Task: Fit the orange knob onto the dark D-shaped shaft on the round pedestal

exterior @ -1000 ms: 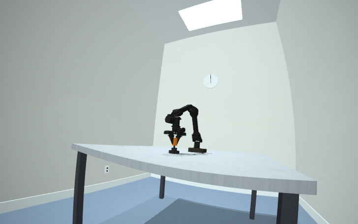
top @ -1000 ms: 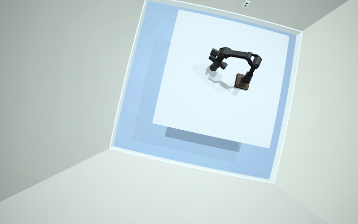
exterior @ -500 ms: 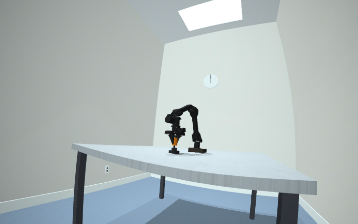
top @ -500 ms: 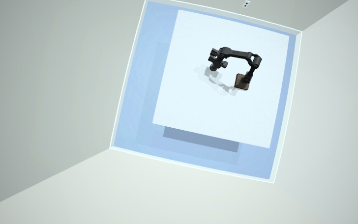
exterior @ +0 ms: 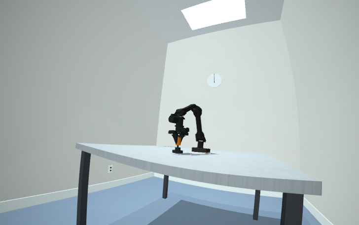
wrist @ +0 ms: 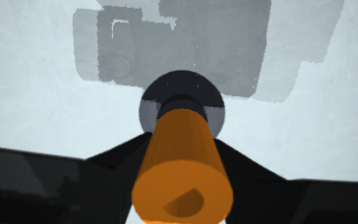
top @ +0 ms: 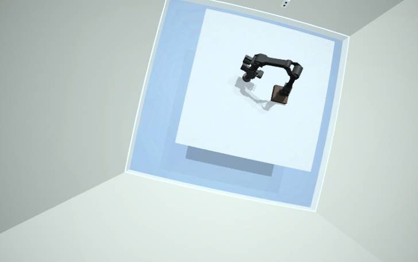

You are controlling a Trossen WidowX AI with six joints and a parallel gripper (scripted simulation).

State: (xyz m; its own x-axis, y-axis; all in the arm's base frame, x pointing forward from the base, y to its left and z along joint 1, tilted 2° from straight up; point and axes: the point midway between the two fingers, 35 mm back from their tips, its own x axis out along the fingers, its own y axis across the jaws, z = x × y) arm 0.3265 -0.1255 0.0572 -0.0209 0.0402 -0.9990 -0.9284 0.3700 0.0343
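Right now the orange knob is 20 mm above my gripper tip. Also, from my gripper tip: round dark pedestal (40 mm below).
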